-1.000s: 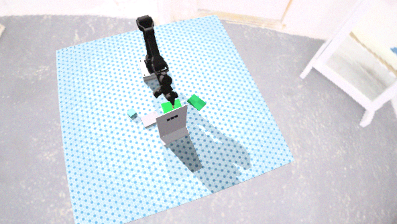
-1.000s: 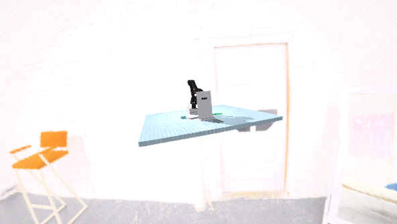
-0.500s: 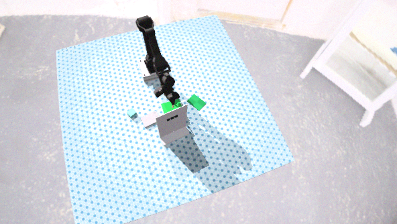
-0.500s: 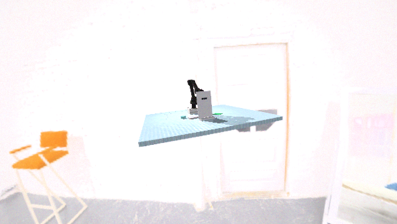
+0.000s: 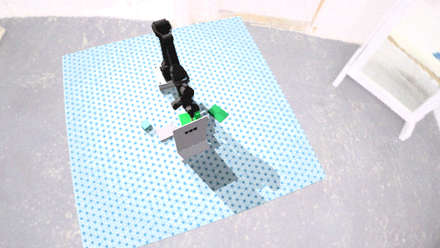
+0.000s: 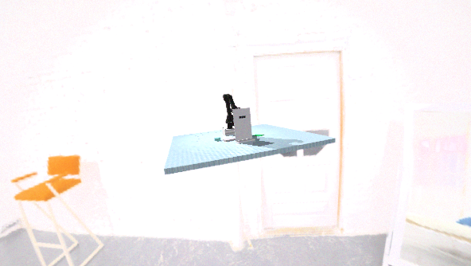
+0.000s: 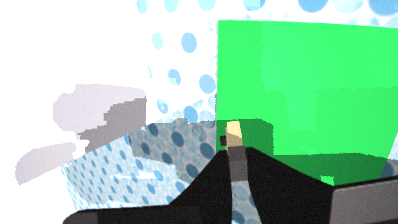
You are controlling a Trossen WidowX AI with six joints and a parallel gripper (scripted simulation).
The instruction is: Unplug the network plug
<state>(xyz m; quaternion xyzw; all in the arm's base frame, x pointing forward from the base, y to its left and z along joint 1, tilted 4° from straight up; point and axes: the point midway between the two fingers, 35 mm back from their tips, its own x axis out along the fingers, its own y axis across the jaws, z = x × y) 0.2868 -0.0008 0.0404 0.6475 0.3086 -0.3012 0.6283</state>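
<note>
Now: gripper tip 6 cm above the green square and 1 cm past it. The rest, counted from my gripper tip: network plug right at my gripper tip; then upright panel 14 cm ahead, 7 cm to the right, 7 cm above; then flat white piece 15 cm to the right, 5 cm below, 1 cm behind.
</note>
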